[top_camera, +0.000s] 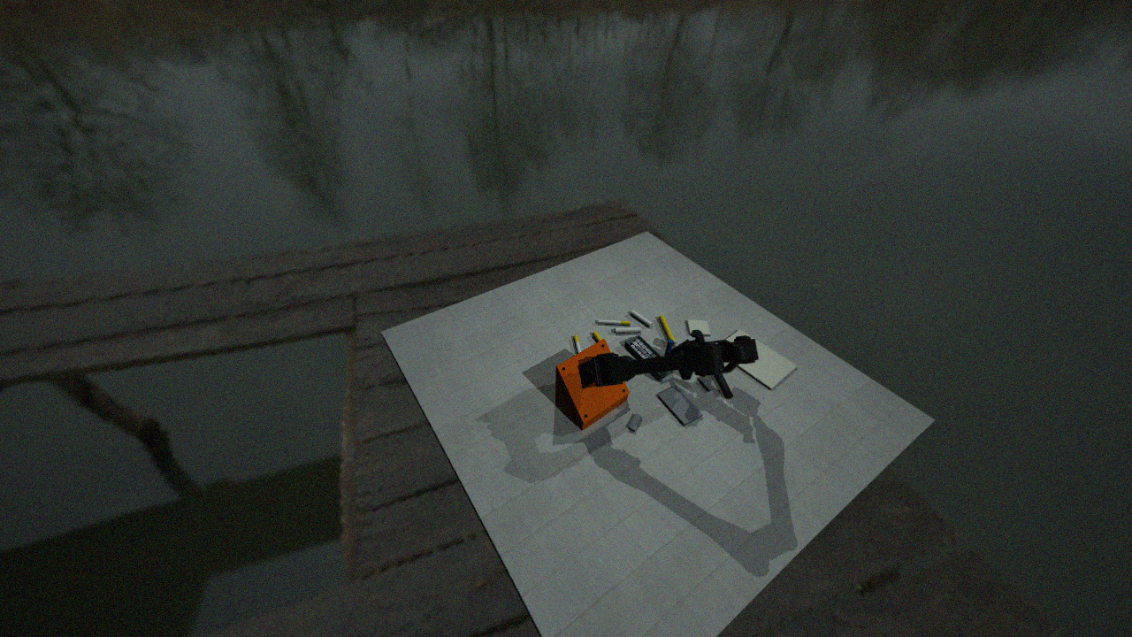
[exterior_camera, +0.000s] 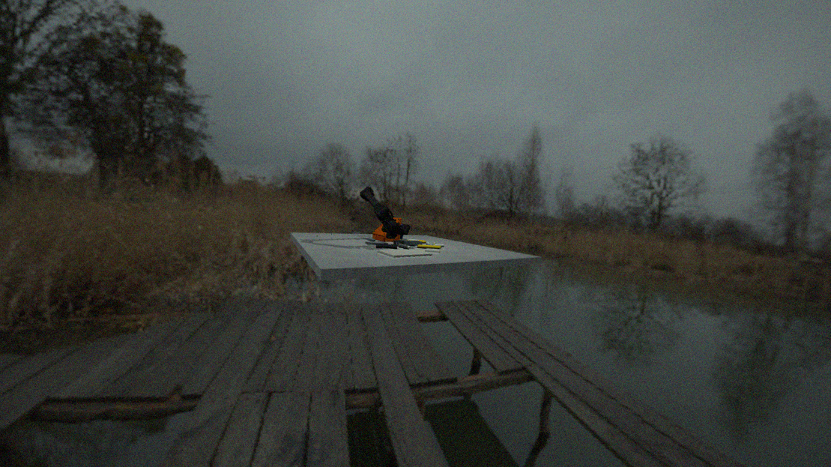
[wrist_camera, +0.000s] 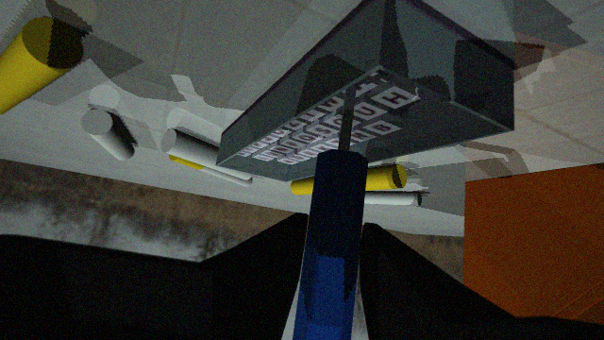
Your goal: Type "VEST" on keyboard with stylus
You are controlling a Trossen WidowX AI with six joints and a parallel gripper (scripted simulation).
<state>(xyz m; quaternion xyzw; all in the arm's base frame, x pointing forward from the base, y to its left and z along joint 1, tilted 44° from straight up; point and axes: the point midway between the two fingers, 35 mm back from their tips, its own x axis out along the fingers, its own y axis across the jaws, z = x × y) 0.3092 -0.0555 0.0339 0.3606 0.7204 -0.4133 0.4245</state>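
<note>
Right now the yellow stick is 180 mm to the left of my gripper tip, 120 mm behind it and 60 mm below it. From my gripper tip the other things lie so: blue stylus 10 mm below; then grey plate 140 mm to the right, 60 mm below, 60 mm behind; then black bar 150 mm to the right, 120 mm ahead, 60 mm below.
</note>
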